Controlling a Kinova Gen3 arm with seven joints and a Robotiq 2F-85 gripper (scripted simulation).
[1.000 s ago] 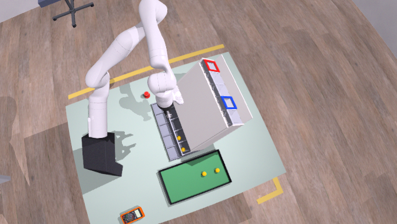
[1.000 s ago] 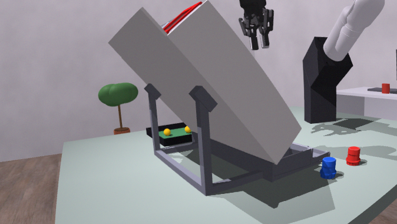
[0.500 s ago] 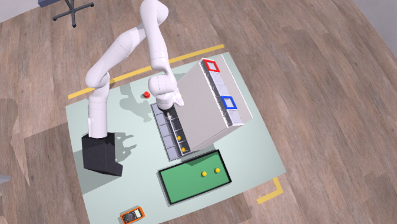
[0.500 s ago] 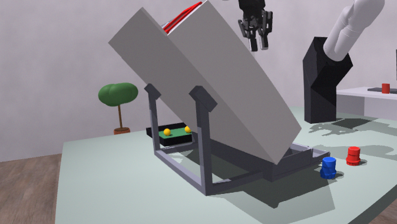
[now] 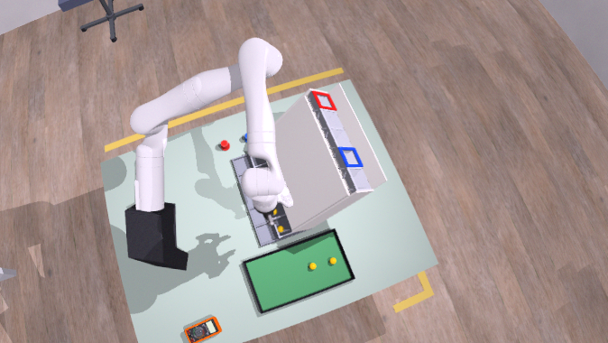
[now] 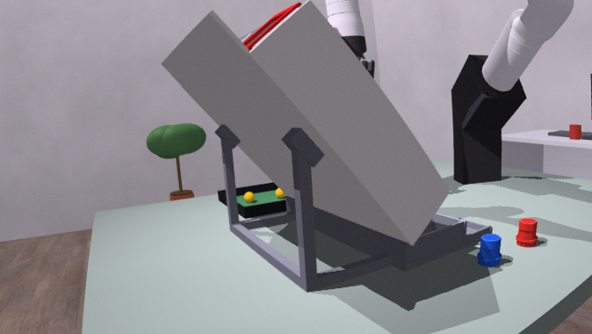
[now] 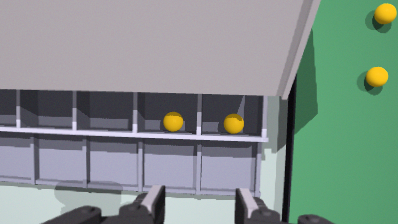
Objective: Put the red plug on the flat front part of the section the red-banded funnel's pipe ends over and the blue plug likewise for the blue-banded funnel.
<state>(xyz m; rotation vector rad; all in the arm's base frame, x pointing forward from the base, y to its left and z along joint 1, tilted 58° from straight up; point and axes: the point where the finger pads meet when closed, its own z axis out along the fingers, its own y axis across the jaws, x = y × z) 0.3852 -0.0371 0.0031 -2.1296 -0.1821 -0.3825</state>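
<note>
My hand is 9 cm short of the green tray, 19 cm to the left of it and 22 cm above it. From my hand the other things lie so: slanted grey cover 12 cm ahead, 16 cm to the left, 2 cm below; then orange multimeter 28 cm behind, 40 cm to the right, 21 cm below.
</note>
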